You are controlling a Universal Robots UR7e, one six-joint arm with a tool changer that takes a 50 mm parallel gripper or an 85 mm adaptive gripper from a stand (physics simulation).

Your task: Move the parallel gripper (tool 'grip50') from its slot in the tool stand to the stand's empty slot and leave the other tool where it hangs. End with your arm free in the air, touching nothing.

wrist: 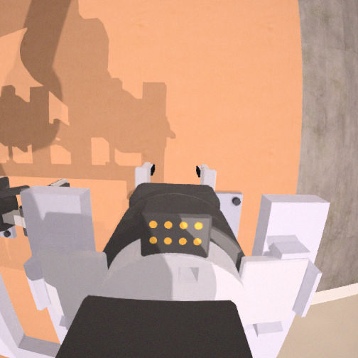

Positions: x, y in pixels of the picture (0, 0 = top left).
A tool stand (289, 226) is 0.10 m from the lens.
